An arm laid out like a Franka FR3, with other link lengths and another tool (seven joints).
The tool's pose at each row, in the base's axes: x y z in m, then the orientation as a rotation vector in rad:
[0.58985, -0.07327, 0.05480, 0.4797, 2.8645, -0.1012]
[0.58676, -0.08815, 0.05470, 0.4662, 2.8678, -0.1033]
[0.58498, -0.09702, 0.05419, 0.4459, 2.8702, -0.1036]
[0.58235, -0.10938, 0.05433, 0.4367, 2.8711, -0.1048]
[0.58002, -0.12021, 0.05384, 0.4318, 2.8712, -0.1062]
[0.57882, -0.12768, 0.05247, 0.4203, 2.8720, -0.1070]
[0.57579, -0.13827, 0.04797, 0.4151, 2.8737, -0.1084]
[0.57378, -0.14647, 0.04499, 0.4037, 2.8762, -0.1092]
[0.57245, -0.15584, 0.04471, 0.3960, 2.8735, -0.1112]
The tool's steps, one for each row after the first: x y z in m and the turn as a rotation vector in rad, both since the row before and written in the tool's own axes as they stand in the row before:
[-0.00179, -0.01506, 0.00100, 0.0004, 0.0007, -0.0096]
[-0.00093, -0.00895, 0.00105, -0.0016, -0.0011, -0.0138]
[-0.00119, -0.01257, 0.00059, 0.0000, -0.0007, -0.0063]
[-0.00080, -0.01100, 0.00110, 0.0005, -0.0008, -0.0034]
[-0.00065, -0.00743, 0.00186, -0.0005, -0.0011, -0.0078]
[0.00102, -0.01084, 0.00481, 0.0006, 0.0008, -0.0038]
[0.00038, -0.00831, 0.00332, -0.0003, 0.0007, -0.0080]
[-0.00115, -0.00935, 0.00097, 0.0003, -0.0039, -0.0050]

